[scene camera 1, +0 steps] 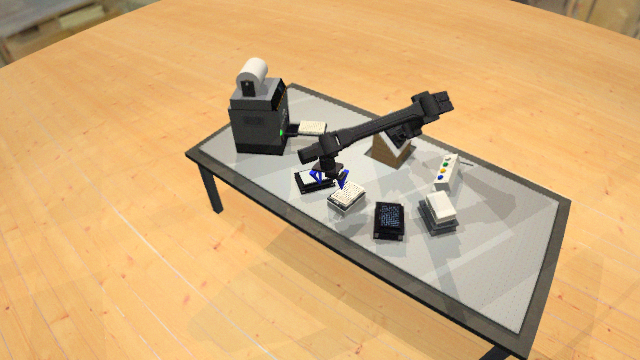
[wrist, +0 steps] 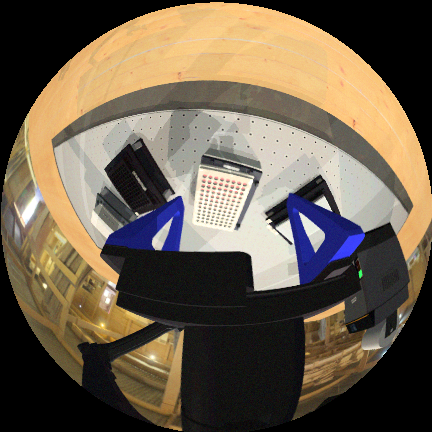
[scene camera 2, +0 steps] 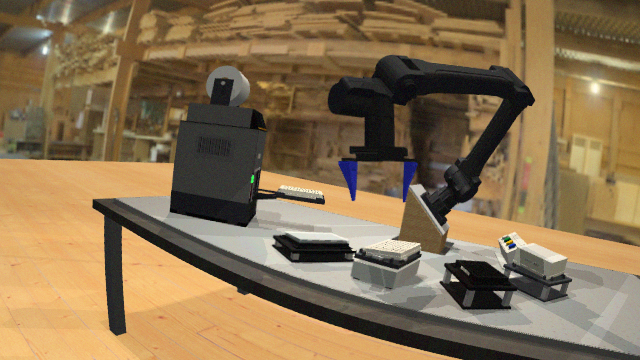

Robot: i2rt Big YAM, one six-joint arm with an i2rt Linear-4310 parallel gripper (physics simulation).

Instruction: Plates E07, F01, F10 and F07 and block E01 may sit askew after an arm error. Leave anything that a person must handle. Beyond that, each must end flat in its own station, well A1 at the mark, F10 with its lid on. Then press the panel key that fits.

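Note:
My gripper (scene camera 1: 331, 184) (scene camera 2: 379, 200) (wrist: 236, 198) is open and empty, pointing down above a white plate with reddish wells (scene camera 1: 348, 194) (scene camera 2: 392, 248) (wrist: 220, 202). That plate sits tilted and turned askew on its black-topped pale block. A black plate (scene camera 1: 391, 216) (scene camera 2: 482, 272) lies on a black stand beside it. A pale plate (scene camera 1: 307, 178) (scene camera 2: 316, 237) lies on a low black station, partly behind a finger in the wrist view. A white block-like piece (scene camera 1: 441, 206) (scene camera 2: 540, 260) rests on a grey stand. Another white plate (scene camera 1: 312, 127) (scene camera 2: 301, 192) lies on the machine's arm. Labels are unreadable.
A tall dark machine (scene camera 1: 257, 127) (scene camera 2: 217, 165) with a white roll and green light stands at the table's far left. The key panel (scene camera 1: 446, 171) (scene camera 2: 509, 243), with blue, yellow and green keys, stands behind the grey stand. The arm's wooden wedge base (scene camera 1: 387, 151) (scene camera 2: 422, 225) stands behind the stations.

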